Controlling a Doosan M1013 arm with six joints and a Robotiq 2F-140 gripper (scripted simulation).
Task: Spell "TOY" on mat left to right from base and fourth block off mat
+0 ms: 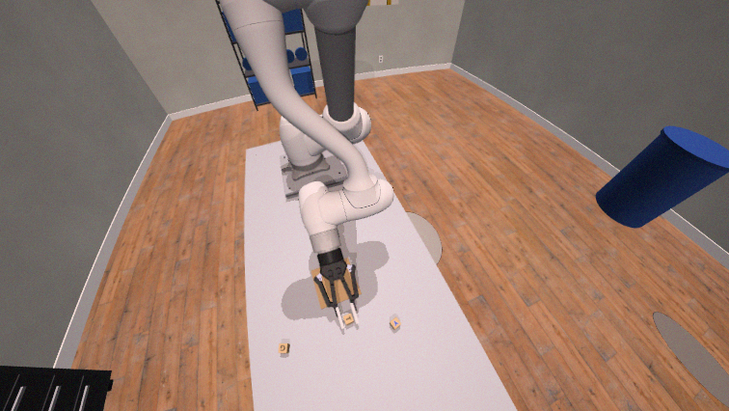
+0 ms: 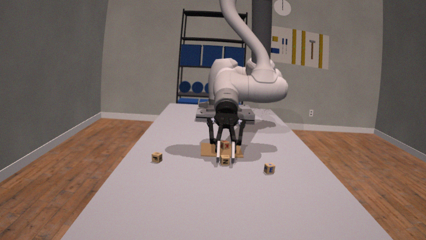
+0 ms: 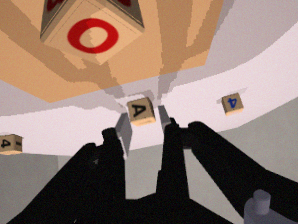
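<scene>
Now: hand 10 mm short of the T block and 20 mm above it. Also, from my hand: tan mat: 120 mm behind, 30 mm below.
</scene>
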